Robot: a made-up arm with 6 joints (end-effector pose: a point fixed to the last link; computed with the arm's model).
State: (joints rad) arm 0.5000 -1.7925 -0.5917 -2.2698 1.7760 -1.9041
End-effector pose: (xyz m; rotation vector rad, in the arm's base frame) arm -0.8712 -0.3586 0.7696 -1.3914 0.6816 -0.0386
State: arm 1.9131 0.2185 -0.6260 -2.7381 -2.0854 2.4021
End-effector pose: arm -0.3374 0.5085 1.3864 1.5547 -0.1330 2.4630
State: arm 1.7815 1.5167 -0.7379 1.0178 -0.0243 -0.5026
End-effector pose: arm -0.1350 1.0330 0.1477 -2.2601 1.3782 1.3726
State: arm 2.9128 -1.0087 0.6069 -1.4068 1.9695 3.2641
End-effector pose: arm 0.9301 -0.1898 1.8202 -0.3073 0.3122 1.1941
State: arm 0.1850 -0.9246 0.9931 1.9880 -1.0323 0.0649
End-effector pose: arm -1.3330 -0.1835 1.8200 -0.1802 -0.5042 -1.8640
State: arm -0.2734 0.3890 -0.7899 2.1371 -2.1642 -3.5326
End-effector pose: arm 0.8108 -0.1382 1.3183 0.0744 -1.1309 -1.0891
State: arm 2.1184 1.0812 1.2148 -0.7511 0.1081 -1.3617
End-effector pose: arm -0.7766 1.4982 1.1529 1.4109 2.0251 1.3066
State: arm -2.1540 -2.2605 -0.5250 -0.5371 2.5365 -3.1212
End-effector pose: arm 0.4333 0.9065 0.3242 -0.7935 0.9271 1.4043
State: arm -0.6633 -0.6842 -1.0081 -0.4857 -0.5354 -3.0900
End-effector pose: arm -0.3357 0.0828 1.3339 -2.2209 0.6660 0.8114
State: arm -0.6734 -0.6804 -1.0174 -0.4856 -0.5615 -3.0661
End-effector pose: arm -0.3345 0.0858 1.3305 -2.2129 0.6561 0.8584
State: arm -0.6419 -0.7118 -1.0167 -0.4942 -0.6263 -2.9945
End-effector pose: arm -0.3553 0.0898 1.3194 -2.2760 0.5584 0.9361
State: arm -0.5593 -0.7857 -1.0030 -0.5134 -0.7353 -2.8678
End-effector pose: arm -0.4040 0.0885 1.2969 -2.4228 0.3400 1.0374
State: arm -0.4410 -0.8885 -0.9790 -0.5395 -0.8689 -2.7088
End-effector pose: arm -0.4722 0.0711 1.2624 -2.6173 0.0134 1.1236
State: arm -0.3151 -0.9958 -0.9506 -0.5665 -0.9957 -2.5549
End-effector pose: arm -0.5410 0.0343 1.2214 -2.8016 -0.3593 1.1545
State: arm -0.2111 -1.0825 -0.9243 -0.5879 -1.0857 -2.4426
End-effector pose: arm -0.5924 -0.0092 1.1852 2.8031 0.6462 -1.0759
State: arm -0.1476 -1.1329 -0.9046 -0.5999 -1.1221 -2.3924
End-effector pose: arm -0.6198 -0.0414 1.1647 2.7195 0.7693 -0.9685
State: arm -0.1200 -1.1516 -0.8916 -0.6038 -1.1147 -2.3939
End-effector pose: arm -0.6295 -0.0568 1.1599 2.7146 0.7932 -0.9099
